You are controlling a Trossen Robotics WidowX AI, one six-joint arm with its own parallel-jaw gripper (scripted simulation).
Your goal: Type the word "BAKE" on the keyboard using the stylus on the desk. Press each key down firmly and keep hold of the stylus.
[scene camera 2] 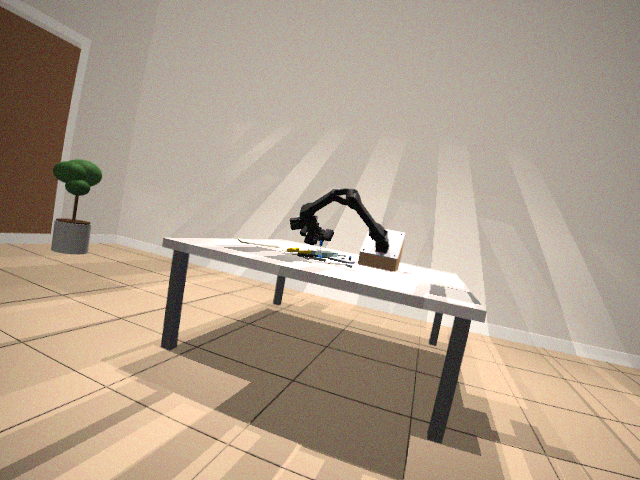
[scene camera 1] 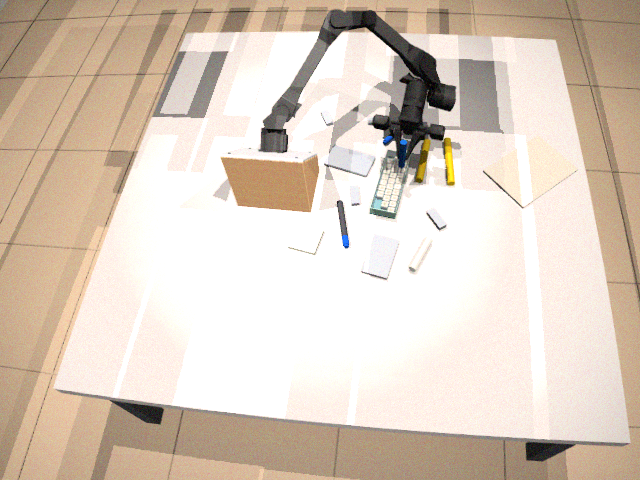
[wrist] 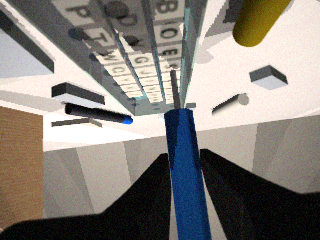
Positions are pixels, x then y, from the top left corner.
Labels:
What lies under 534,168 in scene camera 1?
A cream sheet.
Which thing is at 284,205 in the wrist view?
The gripper.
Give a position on a grey block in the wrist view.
At 67,92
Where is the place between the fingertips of the gripper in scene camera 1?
At 402,159

